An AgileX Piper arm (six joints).
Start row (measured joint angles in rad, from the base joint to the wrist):
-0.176, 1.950, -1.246, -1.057, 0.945, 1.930
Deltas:
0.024, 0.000, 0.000, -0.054, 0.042, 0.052
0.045, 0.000, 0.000, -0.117, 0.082, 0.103
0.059, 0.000, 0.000, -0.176, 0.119, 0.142
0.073, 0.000, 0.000, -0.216, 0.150, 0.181
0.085, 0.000, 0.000, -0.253, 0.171, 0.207
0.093, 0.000, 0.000, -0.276, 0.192, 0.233
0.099, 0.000, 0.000, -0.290, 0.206, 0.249
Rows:
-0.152, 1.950, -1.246, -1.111, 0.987, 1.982
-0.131, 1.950, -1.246, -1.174, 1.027, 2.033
-0.117, 1.950, -1.246, -1.233, 1.064, 2.072
-0.103, 1.950, -1.246, -1.273, 1.095, 2.111
-0.091, 1.950, -1.246, -1.310, 1.116, 2.137
-0.083, 1.950, -1.246, -1.333, 1.137, 2.163
-0.077, 1.950, -1.246, -1.347, 1.151, 2.179

